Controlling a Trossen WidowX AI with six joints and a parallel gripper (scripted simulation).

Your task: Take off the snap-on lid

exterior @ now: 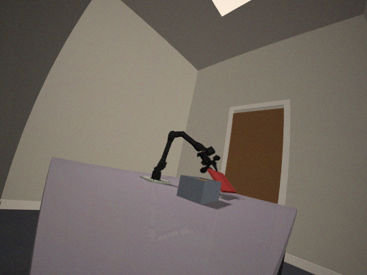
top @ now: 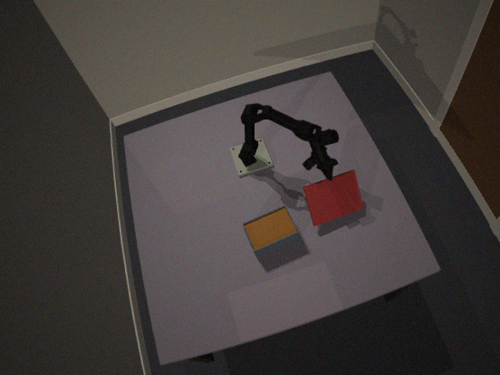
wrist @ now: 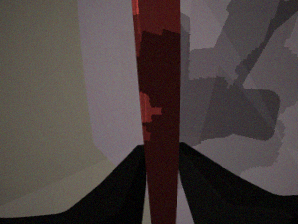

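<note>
The red lid is 60 mm ahead of my gripper tip, 10 mm to the right of it and 50 mm below it. Round my gripper tip: grey storage box 50 mm ahead, 330 mm to the right, 100 mm below.
</note>
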